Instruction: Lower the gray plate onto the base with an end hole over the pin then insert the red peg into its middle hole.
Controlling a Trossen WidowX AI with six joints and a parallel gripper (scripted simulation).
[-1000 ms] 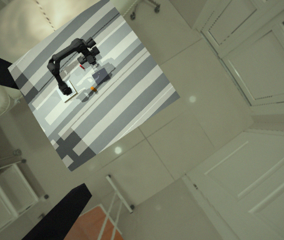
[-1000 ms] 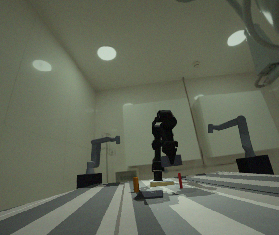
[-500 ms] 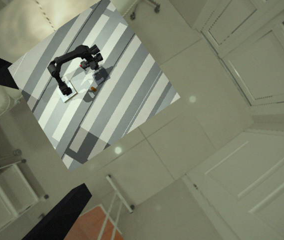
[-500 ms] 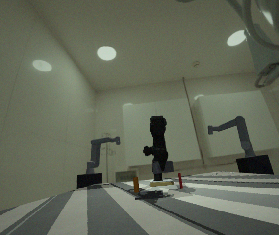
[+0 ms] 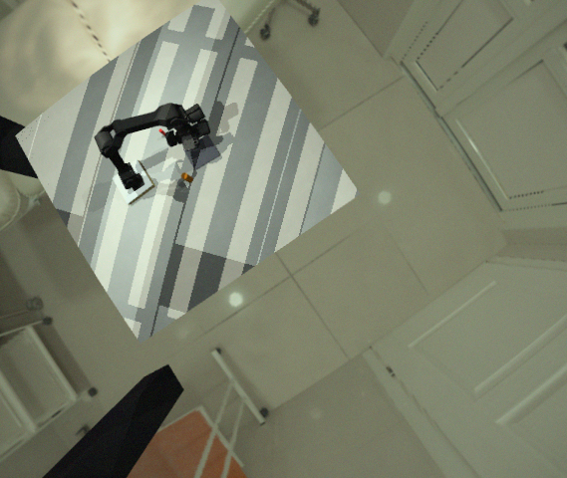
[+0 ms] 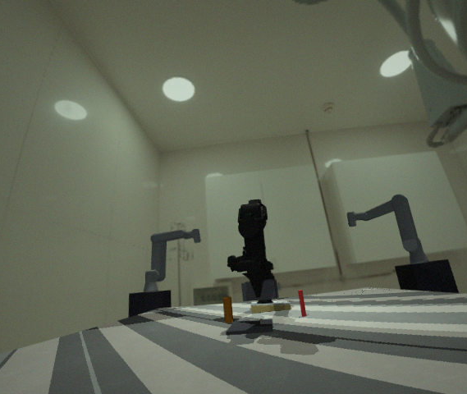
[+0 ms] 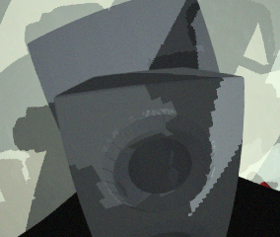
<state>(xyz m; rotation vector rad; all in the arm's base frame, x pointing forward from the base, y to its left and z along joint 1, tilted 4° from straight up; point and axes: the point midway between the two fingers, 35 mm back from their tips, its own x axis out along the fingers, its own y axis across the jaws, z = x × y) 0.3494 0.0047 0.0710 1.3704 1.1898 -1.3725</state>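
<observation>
The base is 10 mm behind my gripper tip, 20 mm to the right of it and 70 mm below it. From my gripper tip the other things lie so: gray plate (30 mm above); then orange cylinder (120 mm behind, 120 mm to the right, 40 mm below); then red peg (120 mm behind, 120 mm to the left, 40 mm below).
</observation>
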